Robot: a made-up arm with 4 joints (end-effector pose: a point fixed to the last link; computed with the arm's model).
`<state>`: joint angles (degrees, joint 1 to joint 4).
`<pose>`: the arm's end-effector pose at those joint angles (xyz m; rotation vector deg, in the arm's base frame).
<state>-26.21 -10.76 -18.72 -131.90</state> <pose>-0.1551 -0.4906 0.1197 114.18 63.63 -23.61</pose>
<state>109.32 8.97 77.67 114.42</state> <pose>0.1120 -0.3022 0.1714 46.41 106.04 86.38</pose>
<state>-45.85 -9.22 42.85 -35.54</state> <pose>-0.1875 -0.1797 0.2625 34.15 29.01 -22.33</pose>
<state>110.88 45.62 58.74 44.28</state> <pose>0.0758 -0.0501 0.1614 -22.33 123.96 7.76</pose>
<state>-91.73 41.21 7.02 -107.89</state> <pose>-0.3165 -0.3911 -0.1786 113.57 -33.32 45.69</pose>
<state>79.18 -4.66 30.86 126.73</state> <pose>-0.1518 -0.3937 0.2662 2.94 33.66 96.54</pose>
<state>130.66 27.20 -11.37 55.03</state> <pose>-0.0328 -0.1229 0.3085 -14.70 80.66 36.31</pose>
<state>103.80 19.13 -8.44 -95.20</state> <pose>0.1367 -0.3827 0.1059 33.90 99.10 -118.02</pose>
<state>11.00 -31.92 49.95 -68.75</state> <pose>0.1360 -0.2122 0.0168 11.76 116.01 -67.55</pose>
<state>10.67 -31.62 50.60 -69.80</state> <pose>0.1363 -0.2154 0.0142 11.79 115.93 -69.08</pose>
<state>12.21 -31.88 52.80 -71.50</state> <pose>0.1358 -0.2172 -0.0079 8.84 118.65 -72.61</pose>
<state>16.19 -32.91 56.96 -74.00</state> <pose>0.1286 -0.2174 -0.0544 1.38 124.60 -78.56</pose>
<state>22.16 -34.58 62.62 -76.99</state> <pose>0.1049 -0.2167 -0.1166 -10.96 132.30 -85.85</pose>
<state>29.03 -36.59 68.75 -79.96</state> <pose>0.0620 -0.2160 -0.1766 -26.99 139.49 -92.52</pose>
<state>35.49 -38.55 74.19 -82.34</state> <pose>0.0105 -0.2155 -0.2198 -43.66 144.62 -96.84</pose>
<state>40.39 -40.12 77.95 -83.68</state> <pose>-0.0328 -0.2143 -0.2428 53.08 -137.72 91.73</pose>
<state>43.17 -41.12 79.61 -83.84</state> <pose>-0.0569 -0.2114 -0.2516 57.46 -134.29 87.85</pose>
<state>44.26 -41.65 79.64 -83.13</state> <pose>-0.0638 -0.2069 -0.2533 58.40 -134.29 85.68</pose>
